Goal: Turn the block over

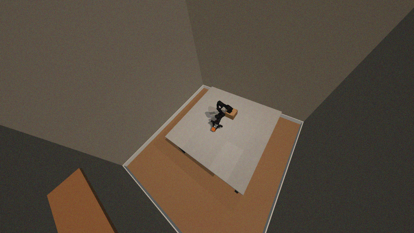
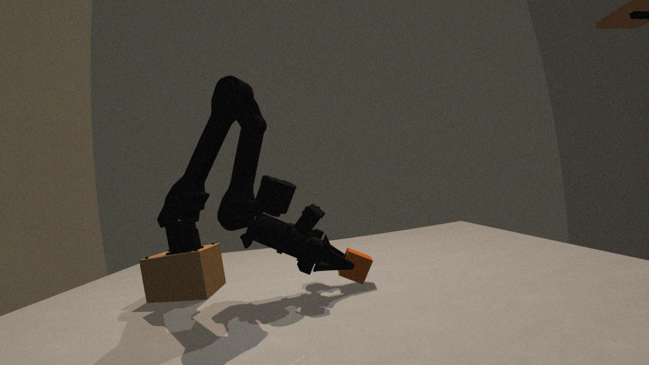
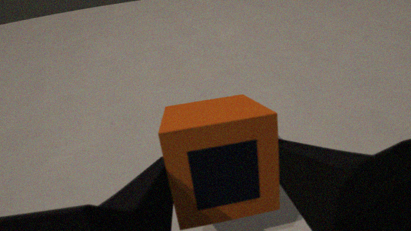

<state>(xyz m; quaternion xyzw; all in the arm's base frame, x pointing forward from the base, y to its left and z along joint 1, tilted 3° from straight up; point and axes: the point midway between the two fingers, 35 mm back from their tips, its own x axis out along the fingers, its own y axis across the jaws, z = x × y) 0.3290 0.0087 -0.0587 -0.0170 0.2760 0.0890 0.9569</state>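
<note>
Right now the block is 1 cm behind my gripper tip.
</note>
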